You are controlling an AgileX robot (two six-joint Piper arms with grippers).
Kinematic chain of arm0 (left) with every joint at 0, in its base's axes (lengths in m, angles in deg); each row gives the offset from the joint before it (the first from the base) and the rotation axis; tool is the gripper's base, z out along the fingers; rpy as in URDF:
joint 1: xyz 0 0 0.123 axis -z
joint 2: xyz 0 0 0 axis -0.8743 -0.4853 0
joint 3: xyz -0.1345 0.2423 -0.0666 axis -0.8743 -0.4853 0
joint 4: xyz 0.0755 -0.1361 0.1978 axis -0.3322 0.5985 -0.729
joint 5: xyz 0 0 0 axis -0.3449 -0.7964 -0.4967
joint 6: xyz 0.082 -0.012 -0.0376 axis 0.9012 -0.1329 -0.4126
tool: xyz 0 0 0 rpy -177.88 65.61 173.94
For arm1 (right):
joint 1: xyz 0 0 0.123 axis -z
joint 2: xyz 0 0 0 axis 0.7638 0.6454 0
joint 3: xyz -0.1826 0.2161 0.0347 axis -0.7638 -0.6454 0
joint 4: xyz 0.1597 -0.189 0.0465 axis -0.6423 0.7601 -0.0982
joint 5: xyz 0 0 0 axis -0.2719 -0.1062 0.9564
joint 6: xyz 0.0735 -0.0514 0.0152 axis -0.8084 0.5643 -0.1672
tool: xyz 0 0 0 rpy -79.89 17.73 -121.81
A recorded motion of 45 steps. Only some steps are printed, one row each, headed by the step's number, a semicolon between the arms.
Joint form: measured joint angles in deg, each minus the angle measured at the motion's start. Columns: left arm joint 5, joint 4, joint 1, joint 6, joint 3, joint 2; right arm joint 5, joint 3, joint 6, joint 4, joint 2, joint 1.
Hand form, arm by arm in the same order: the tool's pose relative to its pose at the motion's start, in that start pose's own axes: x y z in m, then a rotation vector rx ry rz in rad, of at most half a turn. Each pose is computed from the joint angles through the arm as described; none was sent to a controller.
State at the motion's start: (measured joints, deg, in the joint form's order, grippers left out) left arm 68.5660 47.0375 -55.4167 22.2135 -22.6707 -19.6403; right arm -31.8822 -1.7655 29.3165 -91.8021 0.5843 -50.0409
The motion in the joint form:
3: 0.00 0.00 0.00 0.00 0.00 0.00; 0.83 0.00 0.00 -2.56 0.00 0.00
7: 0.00 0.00 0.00 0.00 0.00 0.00; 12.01 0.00 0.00 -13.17 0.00 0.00
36: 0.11 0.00 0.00 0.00 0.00 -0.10; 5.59 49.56 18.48 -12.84 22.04 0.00
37: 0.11 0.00 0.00 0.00 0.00 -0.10; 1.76 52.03 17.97 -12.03 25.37 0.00
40: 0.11 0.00 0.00 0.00 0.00 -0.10; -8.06 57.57 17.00 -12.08 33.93 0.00
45: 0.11 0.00 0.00 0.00 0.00 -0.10; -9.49 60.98 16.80 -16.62 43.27 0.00
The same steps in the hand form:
3: 0.0000 0.0000 0.0000 0.0000 0.0000 0.0000; -0.0017 0.0004 0.0000 -0.0051 -0.0184 0.0429
7: 0.0000 0.0000 0.0000 0.0000 0.0000 0.0000; -0.0180 -0.0067 -0.0020 0.0511 -0.2067 0.2264
36: -0.0001 0.0000 0.0001 0.0000 -0.0002 0.0000; -0.2558 -0.0297 -0.0716 0.1022 -0.5801 -0.1463
37: -0.0001 0.0000 0.0001 0.0000 -0.0002 0.0000; -0.2632 -0.0290 -0.0600 0.0617 -0.5113 -0.1591
40: -0.0001 0.0000 0.0001 0.0000 -0.0002 0.0000; -0.2758 -0.0265 -0.0260 -0.0574 -0.3254 -0.1590
45: -0.0001 0.0000 0.0001 0.0000 -0.0002 0.0000; -0.2853 -0.0280 0.0187 -0.1287 -0.2232 -0.0739

